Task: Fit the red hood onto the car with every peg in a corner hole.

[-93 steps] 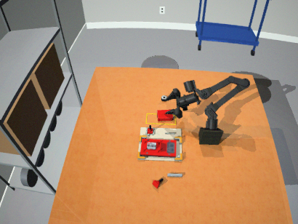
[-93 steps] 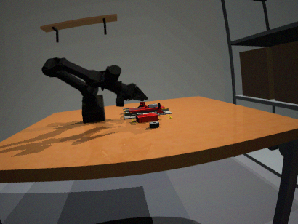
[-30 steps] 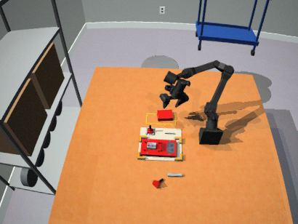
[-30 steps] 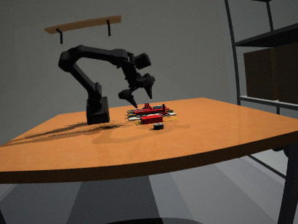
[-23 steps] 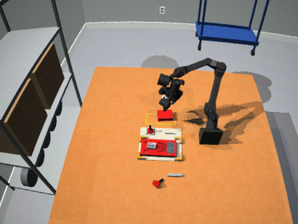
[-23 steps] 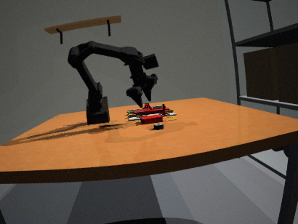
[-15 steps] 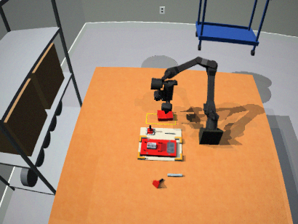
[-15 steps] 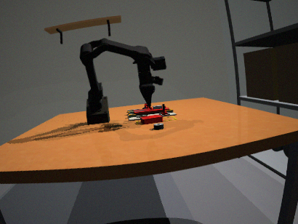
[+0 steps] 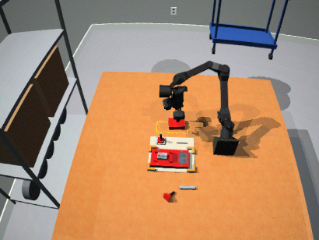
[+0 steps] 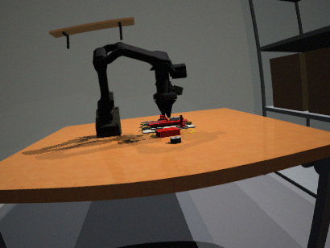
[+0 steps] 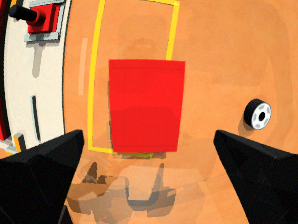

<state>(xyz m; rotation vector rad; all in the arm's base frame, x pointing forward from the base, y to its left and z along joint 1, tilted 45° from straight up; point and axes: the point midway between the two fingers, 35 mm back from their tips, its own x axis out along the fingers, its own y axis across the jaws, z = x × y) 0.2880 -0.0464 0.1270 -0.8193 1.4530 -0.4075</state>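
Right now my gripper tip is 60 mm above the red hood. The rest, counted from my gripper tip: jig 230 mm to the left, 70 mm below; grey engine block 260 mm to the left, 60 mm below, 40 mm ahead; small round wheel 150 mm to the right, 70 mm below, 30 mm ahead.
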